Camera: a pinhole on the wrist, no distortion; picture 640 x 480 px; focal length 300.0 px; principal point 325.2 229.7 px. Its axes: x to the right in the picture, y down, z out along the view. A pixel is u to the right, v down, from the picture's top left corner.
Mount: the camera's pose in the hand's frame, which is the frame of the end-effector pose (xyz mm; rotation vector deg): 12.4 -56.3 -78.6 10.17 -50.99 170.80
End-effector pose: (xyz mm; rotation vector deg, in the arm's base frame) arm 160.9 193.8 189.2 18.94 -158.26 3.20
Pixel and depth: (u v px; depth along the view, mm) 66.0 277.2 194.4
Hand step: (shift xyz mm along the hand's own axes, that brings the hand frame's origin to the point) 197.2 -187.2 46.5
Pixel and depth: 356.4 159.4 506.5
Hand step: 18.3 -234.9 412.8
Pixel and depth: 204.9 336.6 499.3
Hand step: 251.9 -477.0 215.8
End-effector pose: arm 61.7 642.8 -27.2 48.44 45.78 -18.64
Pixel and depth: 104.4 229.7 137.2
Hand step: 126.6 -130.6 23.6
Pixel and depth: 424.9 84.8 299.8
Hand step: -47.8 -100.2 260.8
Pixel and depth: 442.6 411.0 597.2
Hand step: -179.5 -687.3 247.8
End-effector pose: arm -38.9 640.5 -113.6 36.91 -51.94 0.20
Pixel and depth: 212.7 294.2 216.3
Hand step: 112.3 -213.0 66.2
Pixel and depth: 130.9 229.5 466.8
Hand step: 360.2 -309.3 274.1
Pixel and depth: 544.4 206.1 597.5
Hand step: -357.8 -347.8 493.9
